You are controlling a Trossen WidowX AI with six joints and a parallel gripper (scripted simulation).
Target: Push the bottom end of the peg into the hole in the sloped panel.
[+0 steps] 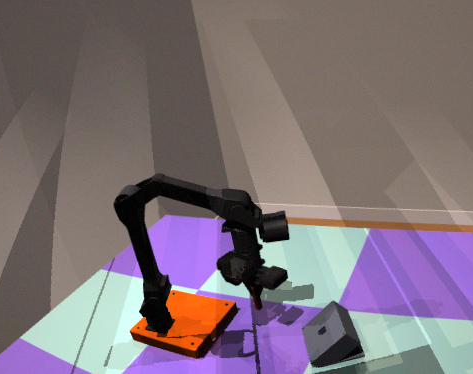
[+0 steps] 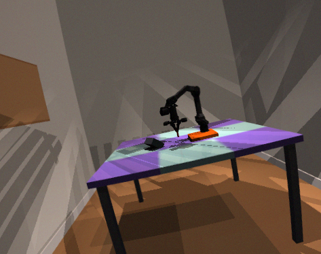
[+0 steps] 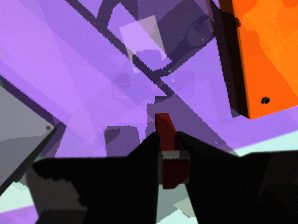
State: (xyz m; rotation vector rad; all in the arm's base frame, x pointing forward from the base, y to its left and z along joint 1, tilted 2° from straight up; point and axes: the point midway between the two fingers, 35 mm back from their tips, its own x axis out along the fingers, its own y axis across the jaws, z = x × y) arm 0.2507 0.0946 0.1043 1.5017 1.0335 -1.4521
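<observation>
My gripper tip is 200 mm short of the sloped panel, 60 mm to the left of it and 60 mm above it. Round my gripper tip: red peg 20 mm above.
</observation>
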